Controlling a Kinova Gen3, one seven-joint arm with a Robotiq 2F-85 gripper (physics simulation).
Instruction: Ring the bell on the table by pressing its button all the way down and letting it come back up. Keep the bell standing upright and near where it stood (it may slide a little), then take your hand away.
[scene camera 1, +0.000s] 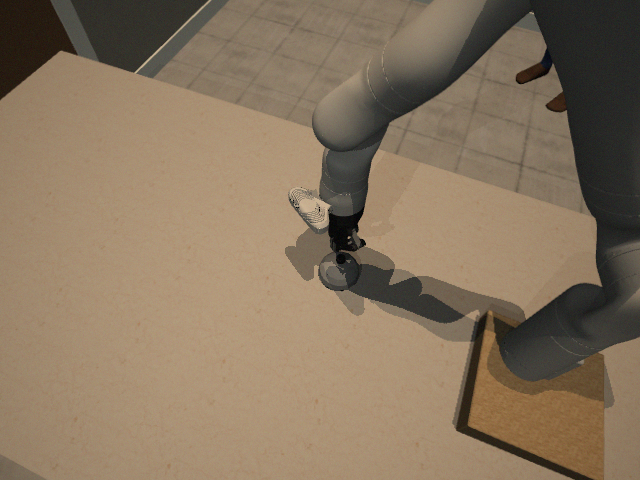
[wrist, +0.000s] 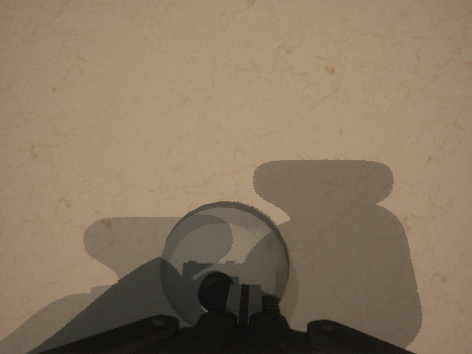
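Where they show: gripper, fingertip midpoint: (scene camera 1: 336, 247) (wrist: 245, 305); arm's base at its link origin: (scene camera 1: 525, 355).
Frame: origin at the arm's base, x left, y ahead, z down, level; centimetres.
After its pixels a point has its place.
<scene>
The bell, a grey shiny dome (scene camera 1: 337, 279) @(x -3.6, y 36.3, z 1.5 cm) (wrist: 200, 245) @(x -4.5, y 37.1, z 0.9 cm), stands upright on the table (scene camera 1: 155, 310) @(x 13.2, y 68.1, z 4.9 cm) (wrist: 150, 100) @(x 5.1, y 39.4, z 4.9 cm). Its black round button (scene camera 1: 340, 258) @(x -6.6, y 36.9, z -1.7 cm) (wrist: 214, 291) @(x -6.6, y 36.9, z -1.7 cm) shows on top. My gripper (scene camera 1: 339, 250) @(x -7.6, y 38.1, z -3.5 cm) (wrist: 245, 305) @(x -7.6, y 38.1, z -3.5 cm) is shut and empty, pointing down close above the bell. In the scene view the fingertips are just behind the button. In the wrist view they overlap the button's right edge, with most of the button to their left. I cannot tell whether they touch it. The gripper hides the bell's lower part in the wrist view.
A wooden base board (scene camera 1: 527, 428) @(x 12.5, y -1.0, z -0.6 cm) under the arm's base is at the right of the scene view. The arm (scene camera 1: 343, 175) @(x -4.1, y 37.8, z -28.8 cm) reaches over the table's back edge. Its shadows lie around the bell. A person's brown shoes (scene camera 1: 532, 73) show on the floor behind.
</scene>
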